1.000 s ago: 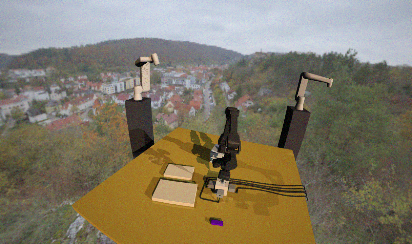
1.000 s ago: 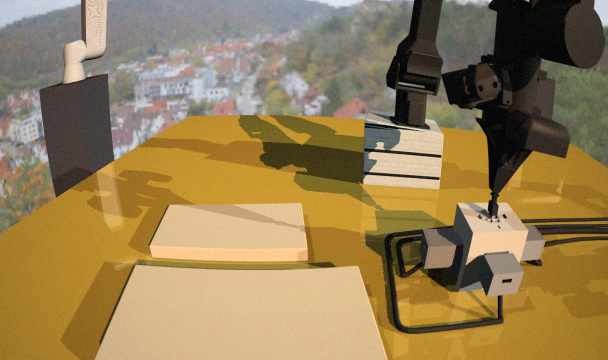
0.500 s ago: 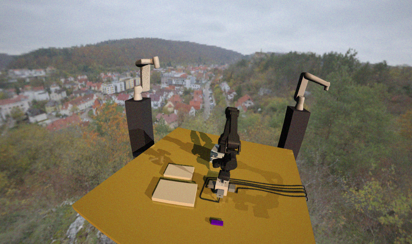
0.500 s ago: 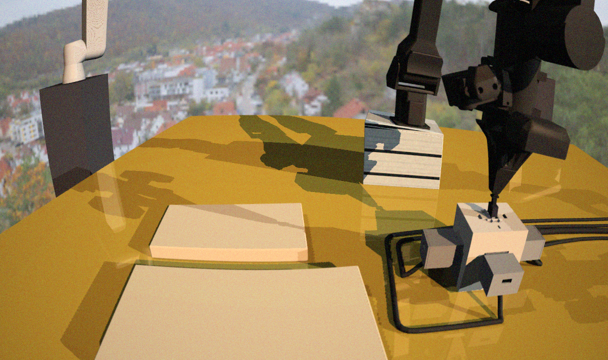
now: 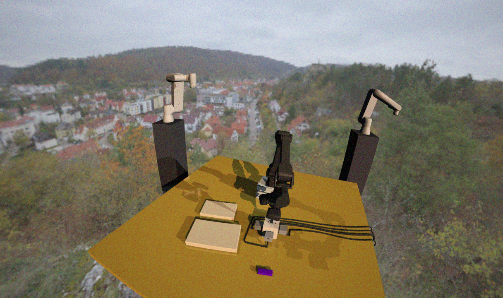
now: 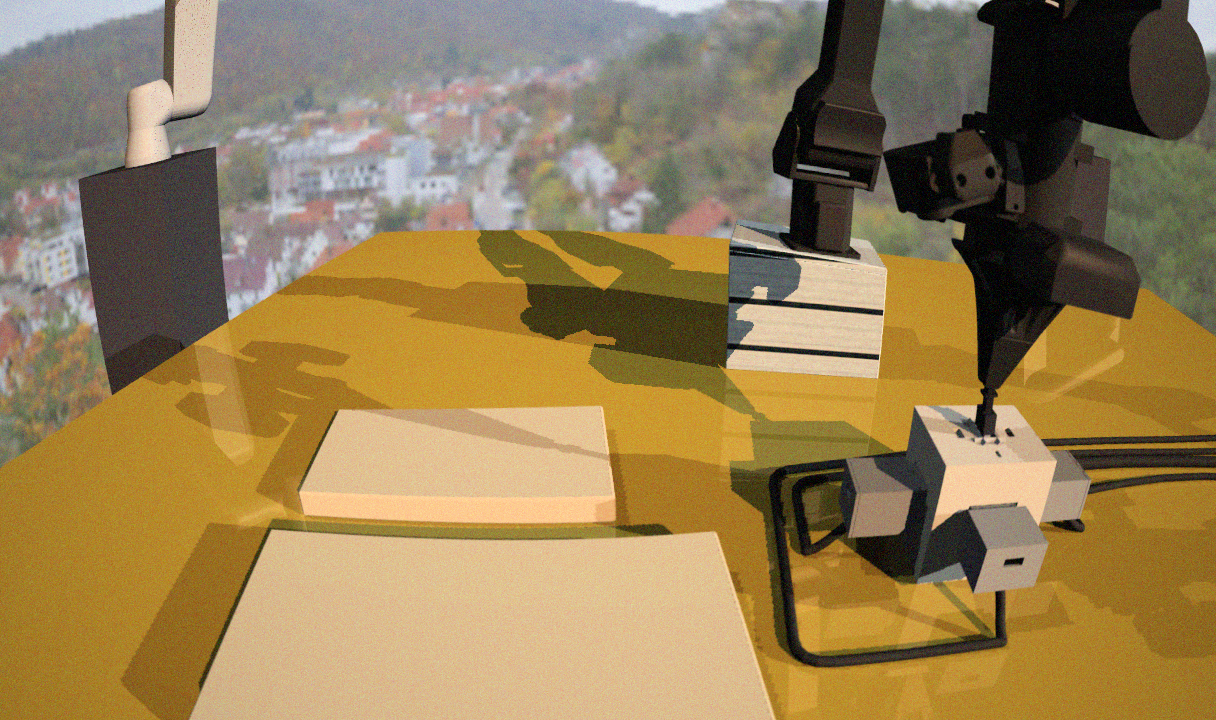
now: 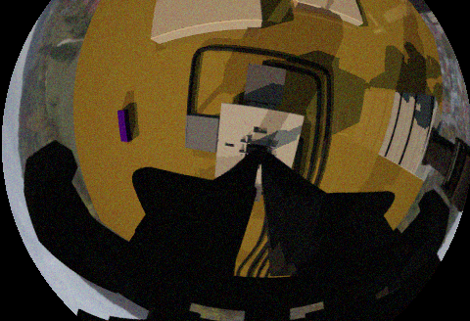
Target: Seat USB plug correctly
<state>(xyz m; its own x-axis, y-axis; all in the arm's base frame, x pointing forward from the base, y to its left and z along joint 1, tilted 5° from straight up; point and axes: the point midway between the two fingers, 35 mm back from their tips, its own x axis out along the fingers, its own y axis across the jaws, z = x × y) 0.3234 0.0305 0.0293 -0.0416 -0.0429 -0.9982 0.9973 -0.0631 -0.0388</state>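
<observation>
The USB plug is 20 mm below my gripper tip. Round my gripper tip: purple block 240 mm ahead, 100 mm below.
</observation>
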